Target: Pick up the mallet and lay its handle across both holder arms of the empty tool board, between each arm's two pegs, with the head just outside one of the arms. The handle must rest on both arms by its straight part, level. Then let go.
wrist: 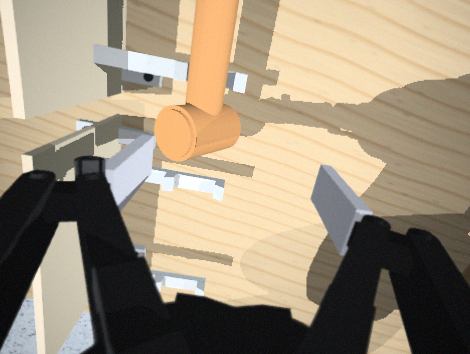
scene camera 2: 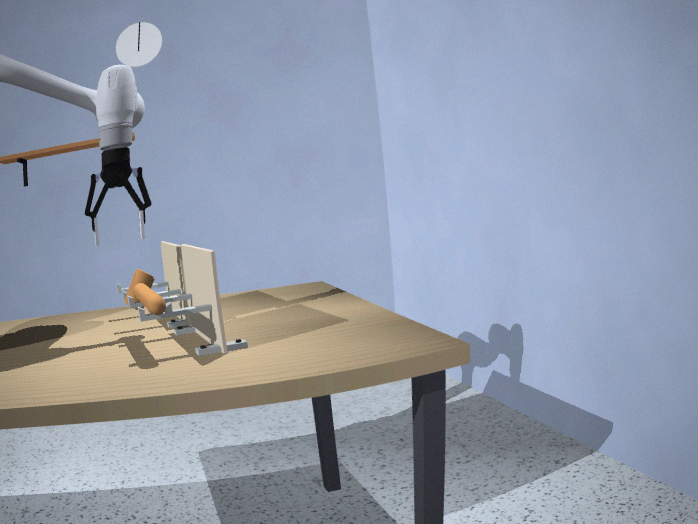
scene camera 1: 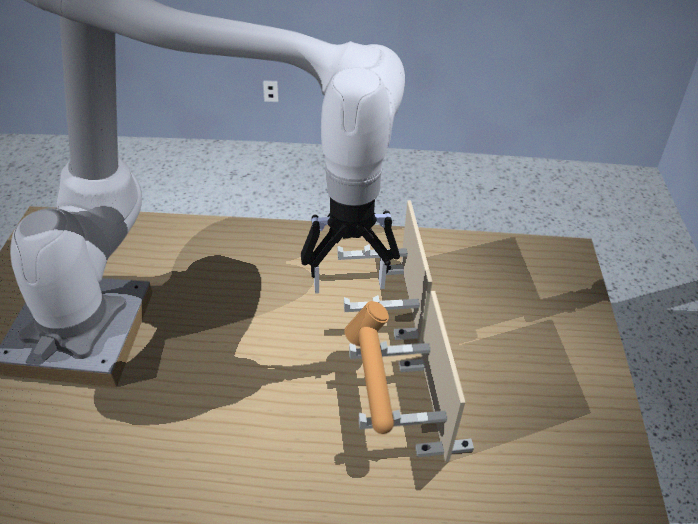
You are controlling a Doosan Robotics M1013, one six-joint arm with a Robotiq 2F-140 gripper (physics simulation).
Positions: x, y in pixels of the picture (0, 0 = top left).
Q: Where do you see a tool board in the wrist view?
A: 60, 297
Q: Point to a tool board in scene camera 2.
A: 202, 291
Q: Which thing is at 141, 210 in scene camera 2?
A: My gripper.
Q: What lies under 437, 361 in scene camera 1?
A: A tool board.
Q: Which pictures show my gripper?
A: The wrist view, scene camera 2 and scene camera 1: all of them.
